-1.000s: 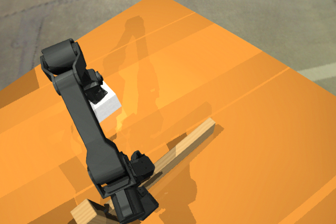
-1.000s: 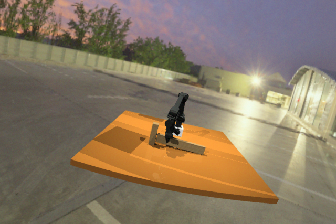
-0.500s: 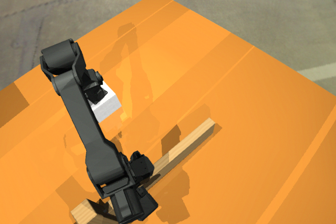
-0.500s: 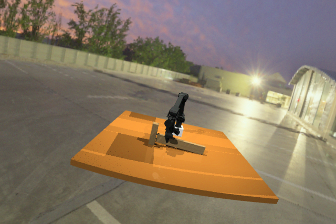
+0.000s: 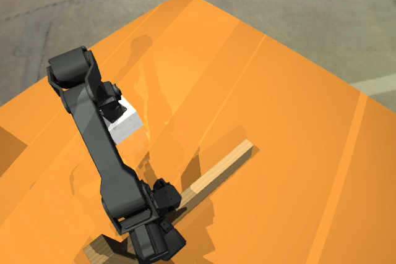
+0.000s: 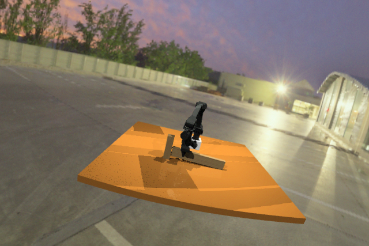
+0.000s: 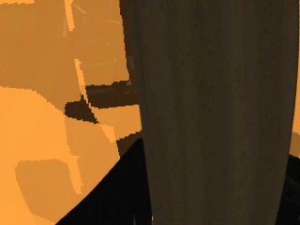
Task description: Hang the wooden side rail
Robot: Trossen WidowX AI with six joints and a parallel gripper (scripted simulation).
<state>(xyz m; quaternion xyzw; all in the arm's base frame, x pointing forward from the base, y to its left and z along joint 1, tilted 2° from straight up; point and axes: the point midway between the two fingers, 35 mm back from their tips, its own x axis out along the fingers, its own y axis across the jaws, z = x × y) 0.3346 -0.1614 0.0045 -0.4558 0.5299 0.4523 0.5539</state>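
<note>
Now: the headboard post 2 cm behind my gripper tip, 11 cm to the right of it and 4 cm above it.
</note>
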